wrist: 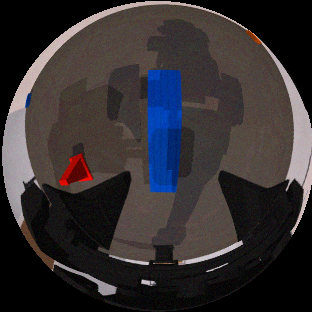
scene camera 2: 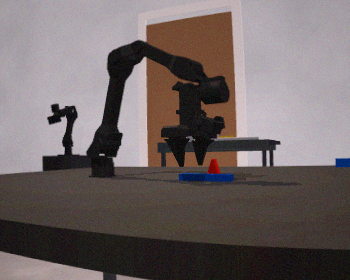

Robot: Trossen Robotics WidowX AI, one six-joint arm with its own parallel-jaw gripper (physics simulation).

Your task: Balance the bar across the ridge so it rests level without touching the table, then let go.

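Seen in the pictures: gripper, between the fingertips: (wrist: 177, 175) (scene camera 2: 191, 166); arm's base, origin of its link: (wrist: 163, 247) (scene camera 2: 102, 176).
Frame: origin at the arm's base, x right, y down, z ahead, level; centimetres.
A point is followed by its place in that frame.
The blue bar (scene camera 2: 200, 177) @[x 7.6, y -0.9, z 35.2 cm] (wrist: 165, 100) @[x 7.0, y -1.6, z 39.4 cm] lies flat on the dark table (scene camera 2: 150, 215) @[x 54.7, y 0.0, z 45.0 cm] (wrist: 265, 135) @[x 26.0, y 0.0, z 33.5 cm]. The red ridge (scene camera 2: 214, 168) @[x -7.2, y -2.3, z 34.5 cm] (wrist: 77, 171) @[x -7.3, y -2.1, z 34.0 cm] stands on the table apart from the bar, behind it in the scene view and to its left in the wrist view. My gripper (scene camera 2: 191, 165) @[x 6.6, y -3.7, z 32.4 cm] (wrist: 177, 175) @[x 6.6, y -3.7, z 32.4 cm] is open and empty, pointing down with its fingertips a little above the bar. In the wrist view the near end of the bar shows between the two fingertips, and the ridge shows just beyond the left finger.
A blue object (scene camera 2: 343, 162) @[x -48.4, y -1.8, z 73.6 cm] shows at the right edge of the scene view. An orange object (wrist: 253, 37) lies at the far right table edge in the wrist view. Behind the table stand another arm (scene camera 2: 69, 130) and a dark side table (scene camera 2: 220, 146).
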